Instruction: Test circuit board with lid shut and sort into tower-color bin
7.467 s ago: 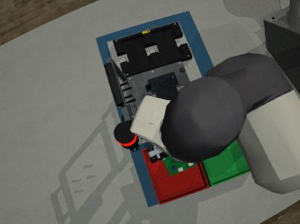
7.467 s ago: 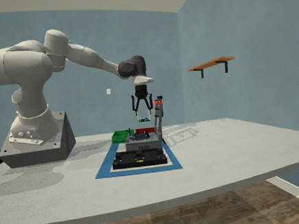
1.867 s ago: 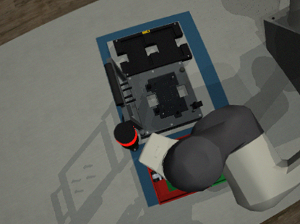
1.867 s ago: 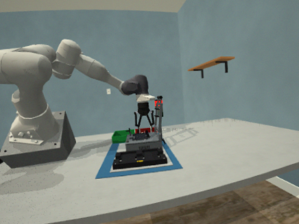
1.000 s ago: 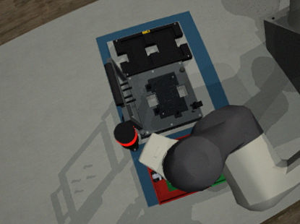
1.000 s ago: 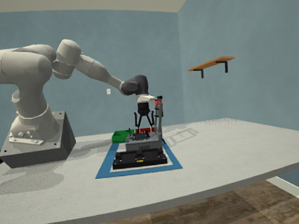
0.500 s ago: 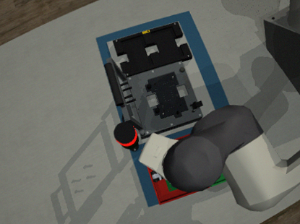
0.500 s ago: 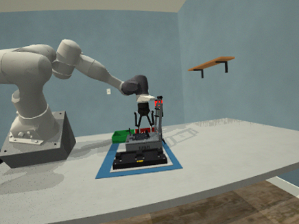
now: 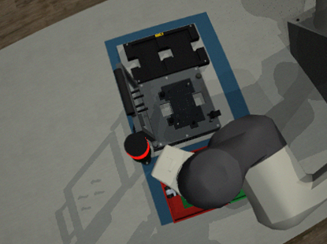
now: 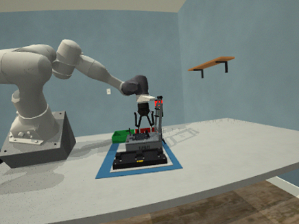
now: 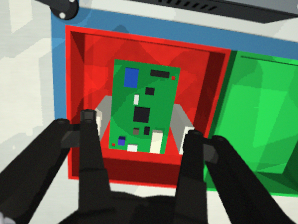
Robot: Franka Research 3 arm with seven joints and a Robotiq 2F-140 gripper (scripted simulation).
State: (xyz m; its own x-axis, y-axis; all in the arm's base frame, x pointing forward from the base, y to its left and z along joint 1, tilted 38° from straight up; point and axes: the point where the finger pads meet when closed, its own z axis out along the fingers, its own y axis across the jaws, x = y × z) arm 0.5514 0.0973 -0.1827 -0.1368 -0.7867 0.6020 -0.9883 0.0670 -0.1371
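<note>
The red bin lies 20 mm below my hand. The rest, counted from my hand: green bin 150 mm behind, 20 mm to the left, 20 mm below; then latch hook 120 mm behind, 130 mm to the right, 50 mm above; then green circuit board 20 mm below.
</note>
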